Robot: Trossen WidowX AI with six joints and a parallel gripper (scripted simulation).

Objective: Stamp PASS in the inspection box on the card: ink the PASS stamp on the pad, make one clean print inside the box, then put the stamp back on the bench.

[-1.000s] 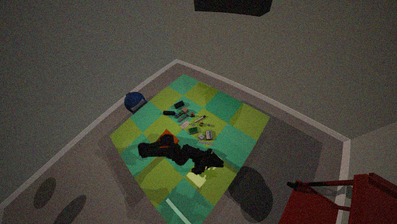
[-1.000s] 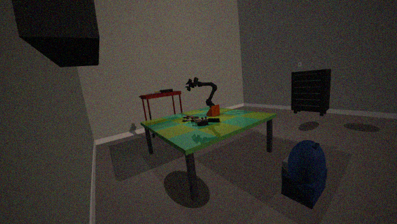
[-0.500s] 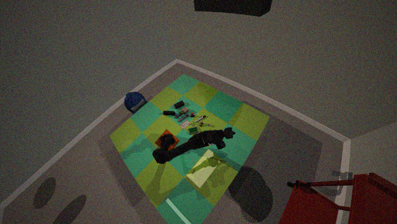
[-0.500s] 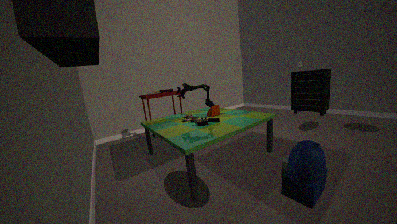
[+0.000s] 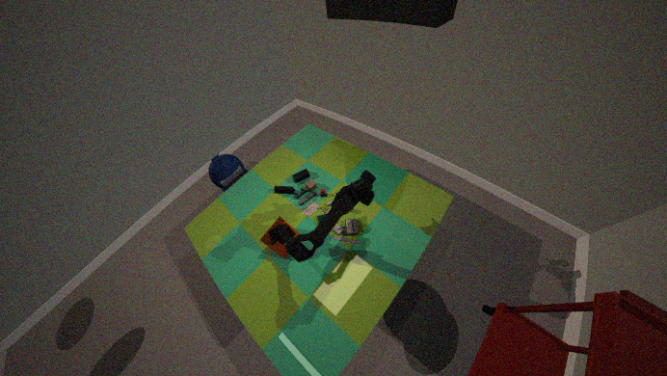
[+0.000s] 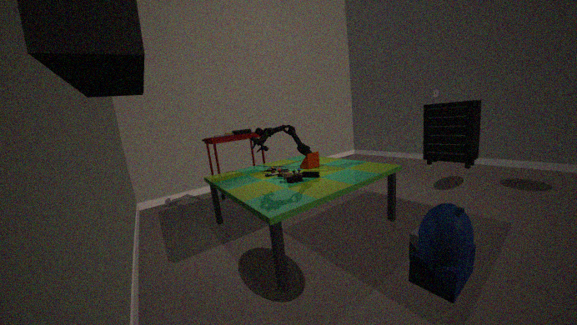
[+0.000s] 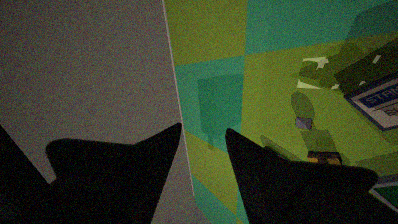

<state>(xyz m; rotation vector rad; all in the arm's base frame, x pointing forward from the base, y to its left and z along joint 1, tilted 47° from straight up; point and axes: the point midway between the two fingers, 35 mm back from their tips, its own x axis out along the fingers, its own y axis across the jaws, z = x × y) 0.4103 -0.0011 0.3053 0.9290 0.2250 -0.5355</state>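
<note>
My gripper tip is 17 cm past the green stamp, 38 cm to the right of it and 20 cm above it. From my gripper tip the other things lie so: white marker: 6 cm behind, 17 cm to the left, 21 cm below; stamp pad: 15 cm behind, 2 cm to the right, 21 cm below; grey block: 21 cm behind, 2 cm to the left, 20 cm below.
</note>
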